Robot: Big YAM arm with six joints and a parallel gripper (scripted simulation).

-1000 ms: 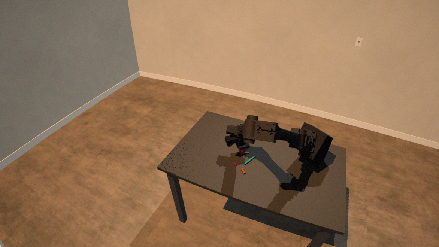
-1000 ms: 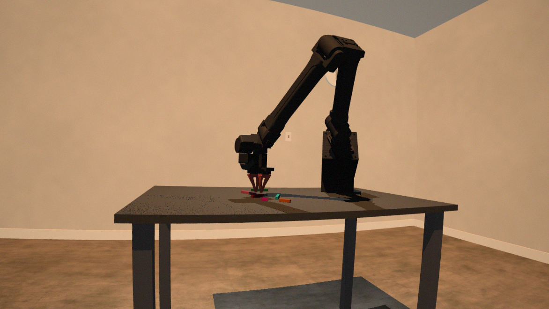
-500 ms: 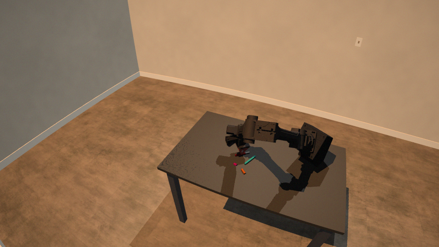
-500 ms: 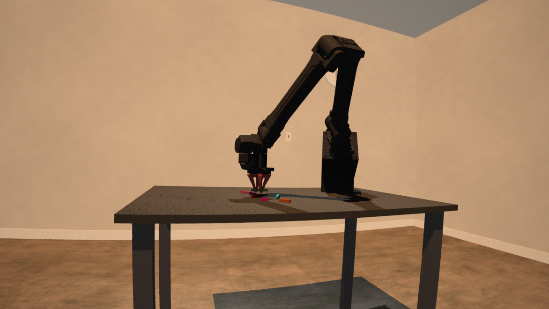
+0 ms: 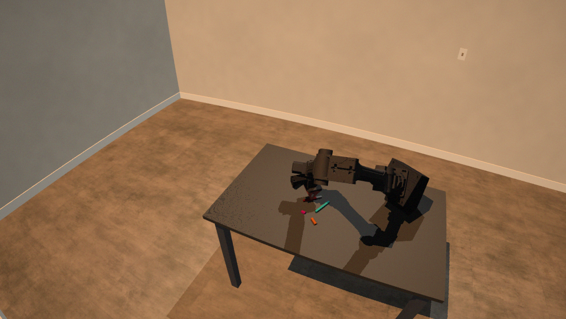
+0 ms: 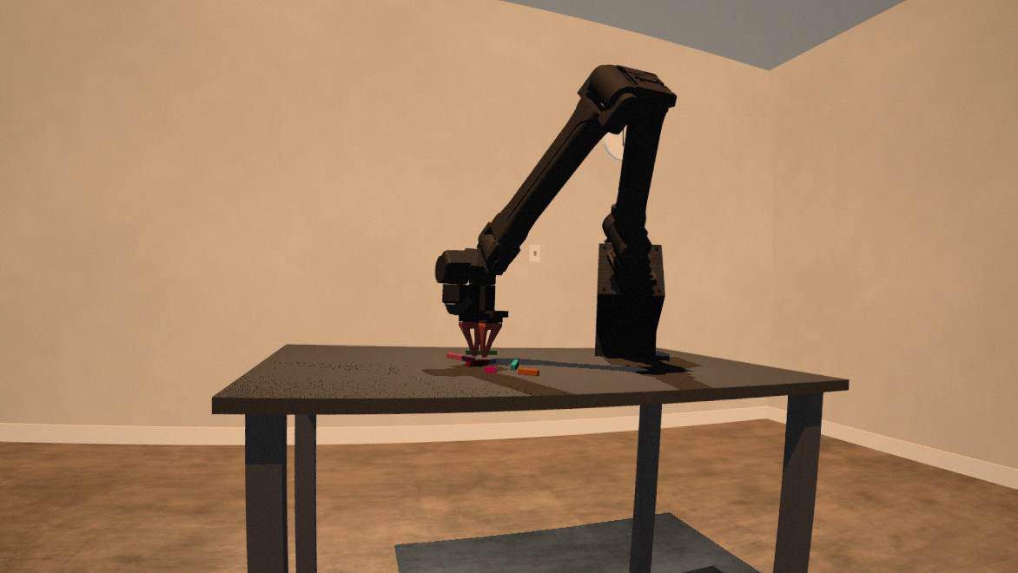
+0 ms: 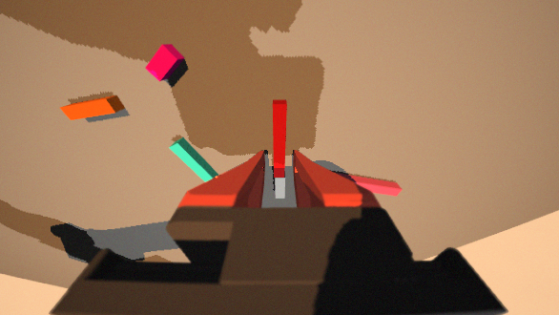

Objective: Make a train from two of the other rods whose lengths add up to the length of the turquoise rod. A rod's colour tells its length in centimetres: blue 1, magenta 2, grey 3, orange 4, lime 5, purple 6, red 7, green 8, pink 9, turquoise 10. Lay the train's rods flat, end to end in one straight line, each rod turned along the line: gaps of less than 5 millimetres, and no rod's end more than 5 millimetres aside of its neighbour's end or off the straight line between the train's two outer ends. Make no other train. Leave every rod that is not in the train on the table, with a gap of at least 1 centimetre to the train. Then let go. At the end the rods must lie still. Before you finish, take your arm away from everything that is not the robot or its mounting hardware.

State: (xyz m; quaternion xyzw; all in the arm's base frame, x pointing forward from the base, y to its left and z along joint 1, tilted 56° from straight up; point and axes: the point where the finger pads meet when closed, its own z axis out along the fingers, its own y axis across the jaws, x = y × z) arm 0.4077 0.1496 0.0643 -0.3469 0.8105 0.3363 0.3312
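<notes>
The red rod lies 2 cm below my hand. Round my hand: grey rod 2 cm behind, 4 cm to the right, 2 cm below; turquoise rod 8 cm behind, 1 cm to the left, 2 cm below; pink rod 4 cm ahead, 8 cm to the right, 2 cm below.
</notes>
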